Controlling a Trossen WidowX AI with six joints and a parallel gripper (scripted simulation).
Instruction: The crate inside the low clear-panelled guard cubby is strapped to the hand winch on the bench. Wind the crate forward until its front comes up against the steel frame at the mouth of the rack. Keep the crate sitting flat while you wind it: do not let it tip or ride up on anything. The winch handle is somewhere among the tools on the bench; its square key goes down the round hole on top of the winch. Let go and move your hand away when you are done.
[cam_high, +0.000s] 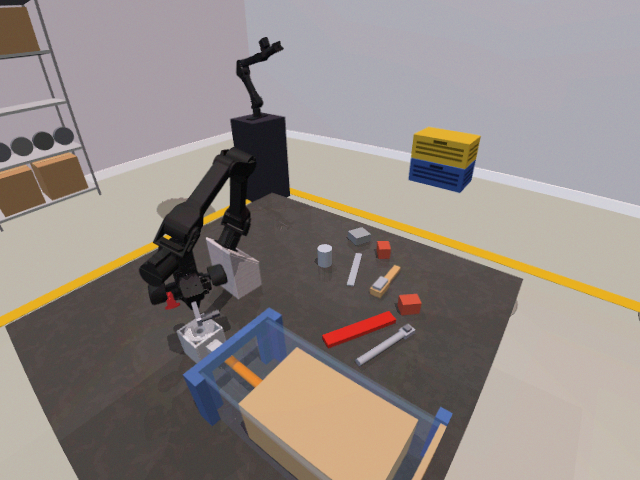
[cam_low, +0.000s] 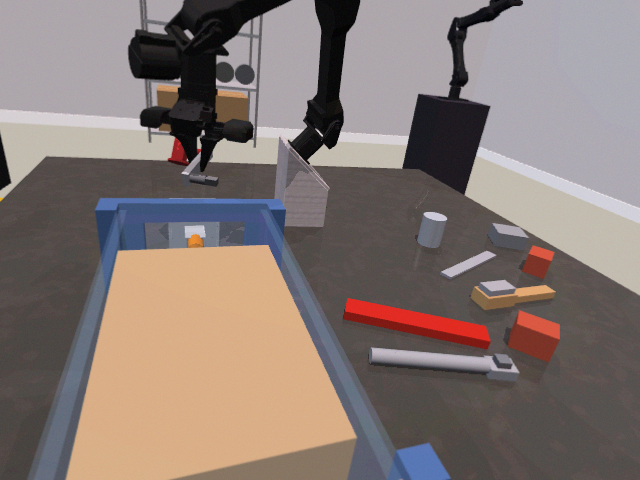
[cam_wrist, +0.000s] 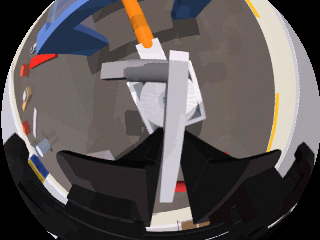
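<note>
My gripper tip is 60 mm past the red knob, 20 mm to the left of it and 20 mm below it. Round my gripper tip: winch handle (10 mm behind, 10 mm above); then white winch (130 mm below, 20 mm to the right, 10 mm behind); then clear-panelled cubby (410 mm ahead, 40 mm to the left, 40 mm below).
</note>
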